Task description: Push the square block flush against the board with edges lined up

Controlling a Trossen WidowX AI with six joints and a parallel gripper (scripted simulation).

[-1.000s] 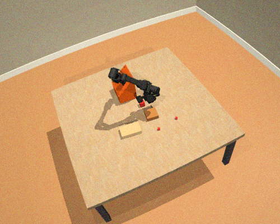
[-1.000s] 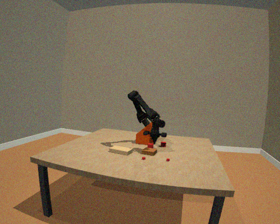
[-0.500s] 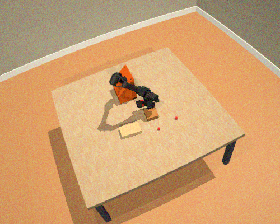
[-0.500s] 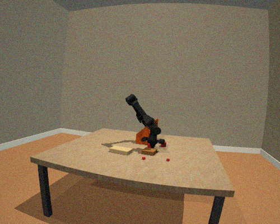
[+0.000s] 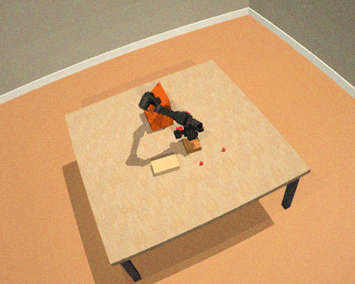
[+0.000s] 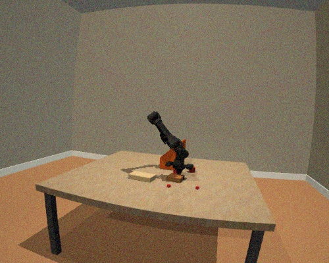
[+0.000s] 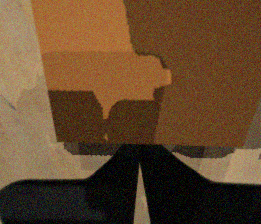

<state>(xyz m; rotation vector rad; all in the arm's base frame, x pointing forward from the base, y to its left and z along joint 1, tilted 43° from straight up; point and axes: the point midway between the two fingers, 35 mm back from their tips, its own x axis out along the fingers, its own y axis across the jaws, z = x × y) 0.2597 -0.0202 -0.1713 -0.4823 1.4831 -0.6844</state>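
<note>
My gripper tip is 6 cm short of the square block, 1 cm to the left of it and 1 cm below it. Also, from my gripper tip: board 22 cm to the right, 13 cm ahead, 1 cm above.
</note>
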